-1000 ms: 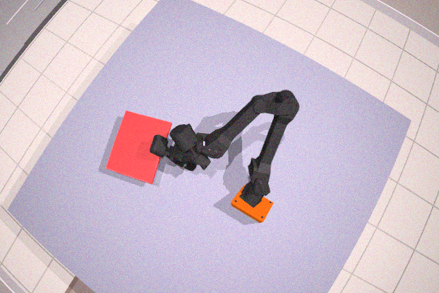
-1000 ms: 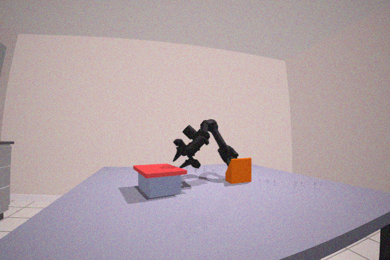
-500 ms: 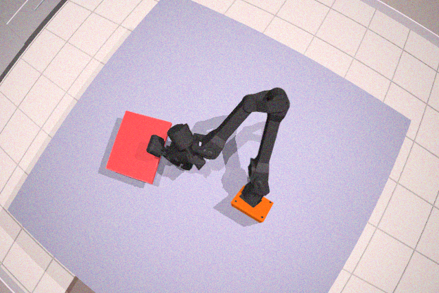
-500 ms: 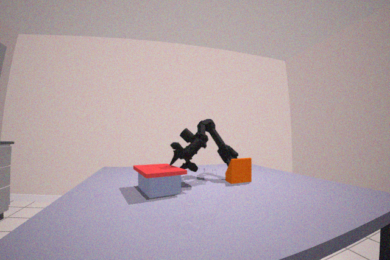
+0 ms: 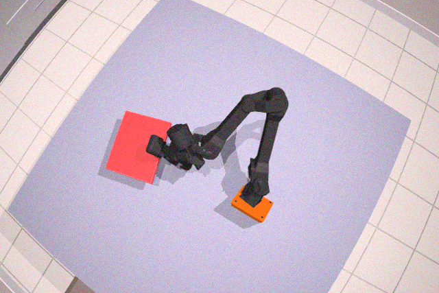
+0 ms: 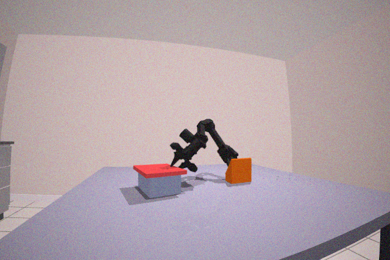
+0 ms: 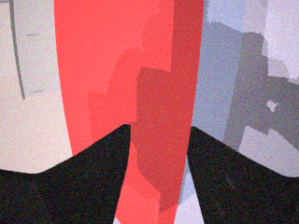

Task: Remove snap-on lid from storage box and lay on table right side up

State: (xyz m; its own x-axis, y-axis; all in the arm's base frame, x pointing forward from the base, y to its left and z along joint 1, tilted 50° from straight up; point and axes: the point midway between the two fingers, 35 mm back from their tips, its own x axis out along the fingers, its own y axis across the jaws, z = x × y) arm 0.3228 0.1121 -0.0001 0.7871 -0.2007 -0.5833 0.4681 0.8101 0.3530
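My gripper tip is 7 cm short of the red lid, 3 cm to the right of it and 1 cm below it. From my gripper tip the other things lie so: grey-blue storage box (7 cm ahead, 3 cm to the left, 4 cm below).
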